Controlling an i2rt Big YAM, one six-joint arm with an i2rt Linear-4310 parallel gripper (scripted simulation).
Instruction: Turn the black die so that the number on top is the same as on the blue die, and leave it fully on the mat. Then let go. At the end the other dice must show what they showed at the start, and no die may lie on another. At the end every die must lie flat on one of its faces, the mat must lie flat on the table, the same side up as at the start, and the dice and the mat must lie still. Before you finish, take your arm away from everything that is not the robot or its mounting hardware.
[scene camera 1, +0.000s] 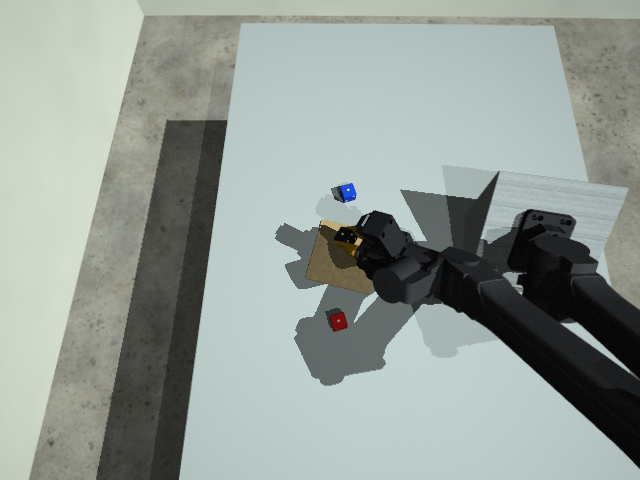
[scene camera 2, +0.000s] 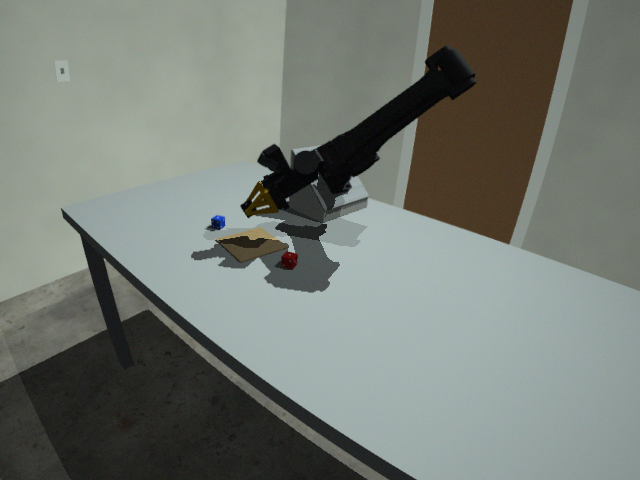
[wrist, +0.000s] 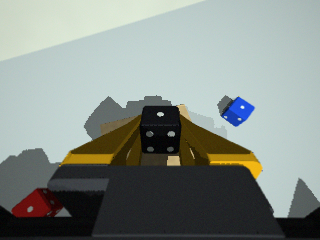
I see my gripper (scene camera 2: 244, 211), a black die (wrist: 160, 127), a tan mat (scene camera 1: 329, 264) and a red die (wrist: 41, 202).
The tan mat shows as well in scene camera 2 (scene camera 2: 244, 246) and in the wrist view (wrist: 147, 159). My gripper also shows in scene camera 1 (scene camera 1: 340, 236) and in the wrist view (wrist: 160, 120).
